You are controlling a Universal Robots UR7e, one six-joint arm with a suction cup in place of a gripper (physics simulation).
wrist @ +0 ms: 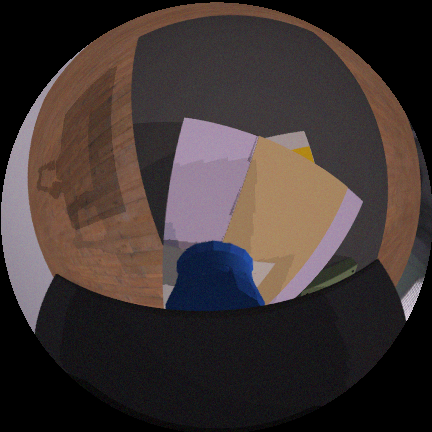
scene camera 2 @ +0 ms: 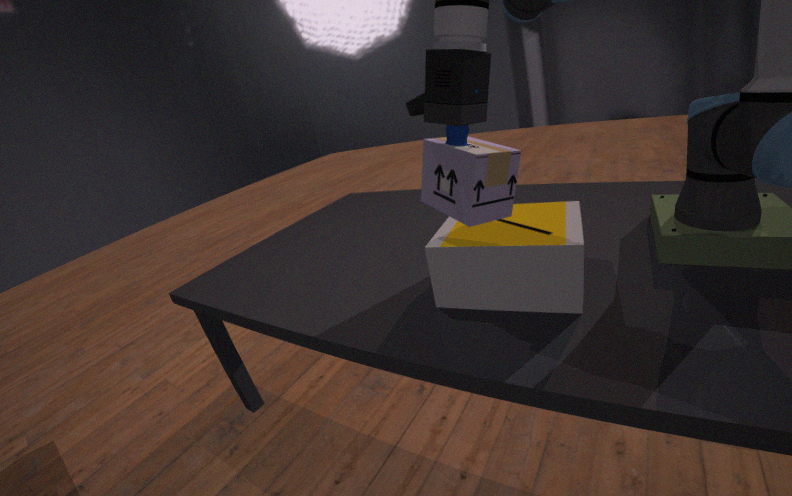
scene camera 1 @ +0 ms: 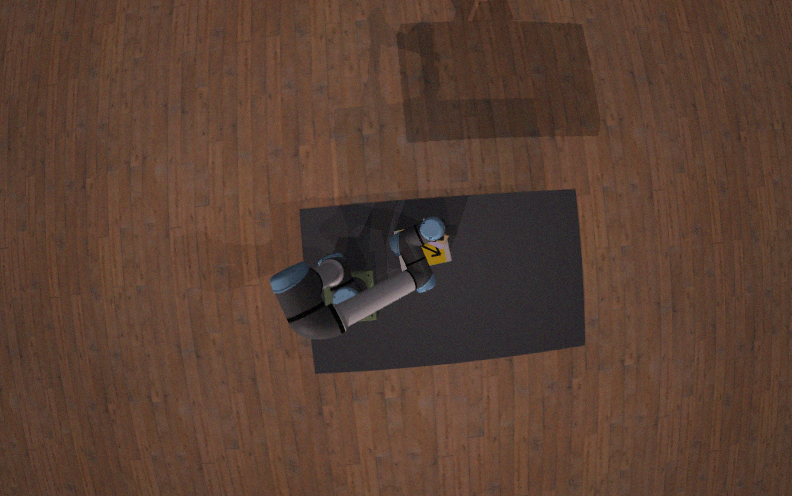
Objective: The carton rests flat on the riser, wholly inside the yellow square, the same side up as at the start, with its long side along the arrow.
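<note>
The lilac carton (scene camera 1: 438,243) (scene camera 2: 444,189) (wrist: 207,200) with tan tape hangs level from my blue suction cup (scene camera 2: 457,135) (wrist: 215,275), which is shut on its top face. Its printed side arrows point up. It is above the back left part of the white riser (scene camera 2: 508,280) (wrist: 286,138) in scene camera 2; any gap beneath it is small and hard to judge. It hides part of the yellow square (scene camera 1: 429,258) (scene camera 2: 546,214) (wrist: 304,153) and, in scene camera 2, the head of the black arrow (scene camera 1: 432,251) (scene camera 2: 526,226). The wrist hides much of the carton in scene camera 1.
The riser stands on the dark table (scene camera 1: 514,274) (scene camera 2: 280,280) (wrist: 240,65). The arm's green base plate (scene camera 1: 367,277) (scene camera 2: 713,252) (wrist: 330,280) is on the table, to the right of the riser in scene camera 2. The arm reaches over the table from that base.
</note>
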